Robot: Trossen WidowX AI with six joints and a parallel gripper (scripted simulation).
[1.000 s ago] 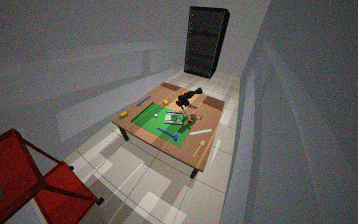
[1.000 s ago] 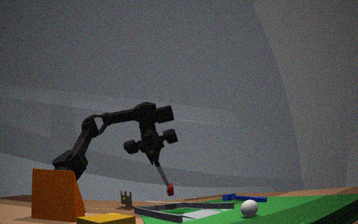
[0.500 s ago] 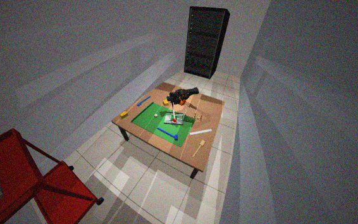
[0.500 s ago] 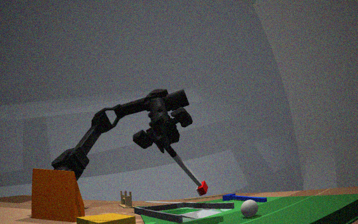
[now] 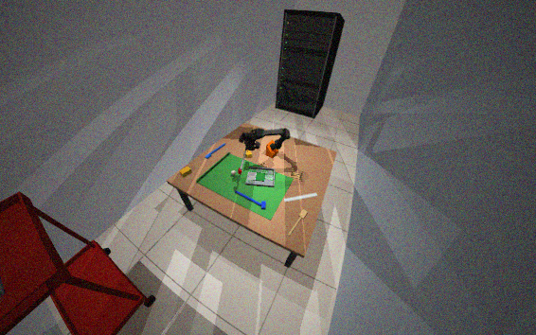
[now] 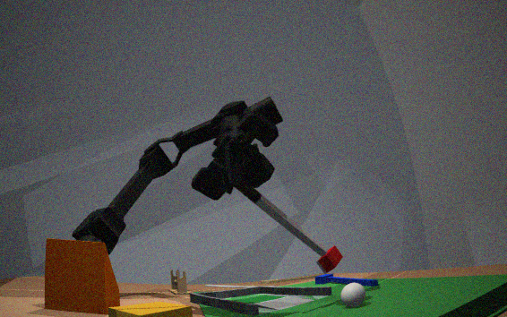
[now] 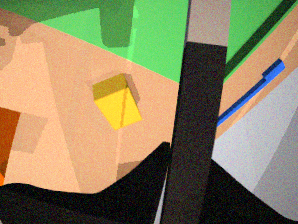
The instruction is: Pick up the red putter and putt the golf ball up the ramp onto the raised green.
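Right now my gripper tip is 10 cm short of the red putter, 5 cm to the right of it and 6 cm above it. From my gripper tip the other things lie so: green mat (18 cm ahead, 13 cm to the left, 22 cm below); then white golf ball (19 cm ahead, 19 cm below); then blue putter (32 cm ahead, 30 cm to the left, 20 cm below).
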